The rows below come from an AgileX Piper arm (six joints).
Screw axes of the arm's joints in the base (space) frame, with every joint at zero. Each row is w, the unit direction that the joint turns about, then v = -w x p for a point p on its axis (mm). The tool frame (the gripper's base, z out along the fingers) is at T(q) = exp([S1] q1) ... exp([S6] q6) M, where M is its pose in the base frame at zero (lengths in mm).
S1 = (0, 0, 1, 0, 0, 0)
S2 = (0, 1, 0, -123, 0, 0)
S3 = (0, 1, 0, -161.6, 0, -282.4)
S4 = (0.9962, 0, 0.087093, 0, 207.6, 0)
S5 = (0, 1, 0, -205.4, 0, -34.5)
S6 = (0.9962, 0, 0.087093, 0, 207.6, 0)
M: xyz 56.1 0 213.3 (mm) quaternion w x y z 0.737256 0 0.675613 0
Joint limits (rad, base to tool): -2.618..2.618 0..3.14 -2.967..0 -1.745..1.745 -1.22..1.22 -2.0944..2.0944
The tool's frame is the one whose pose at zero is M.
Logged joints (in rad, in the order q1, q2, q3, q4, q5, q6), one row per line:
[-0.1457 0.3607 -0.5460 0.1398 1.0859 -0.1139]
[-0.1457 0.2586 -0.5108 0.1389 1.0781 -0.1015]
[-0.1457 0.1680 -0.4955 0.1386 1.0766 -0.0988]
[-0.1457 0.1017 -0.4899 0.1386 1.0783 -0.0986]
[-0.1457 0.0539 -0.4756 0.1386 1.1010 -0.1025]
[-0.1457 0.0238 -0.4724 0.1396 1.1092 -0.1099]
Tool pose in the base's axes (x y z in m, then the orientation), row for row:
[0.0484 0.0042 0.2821 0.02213 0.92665 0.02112 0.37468]
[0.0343 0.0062 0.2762 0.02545 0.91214 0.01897 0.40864]
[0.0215 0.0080 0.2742 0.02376 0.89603 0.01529 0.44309]
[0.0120 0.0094 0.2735 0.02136 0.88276 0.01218 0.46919]
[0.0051 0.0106 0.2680 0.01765 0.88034 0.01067 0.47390]
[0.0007 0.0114 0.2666 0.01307 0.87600 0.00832 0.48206]
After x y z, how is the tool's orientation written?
As a quaternion, x y z w.
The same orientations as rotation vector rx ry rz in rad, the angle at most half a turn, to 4 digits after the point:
[0.0567 2.3722 0.0541]
[0.0641 2.2983 0.0478]
[0.0589 2.2224 0.0379]
[0.0524 2.1640 0.0299]
[0.0432 2.1536 0.0261]
[0.0319 2.1352 0.0203]

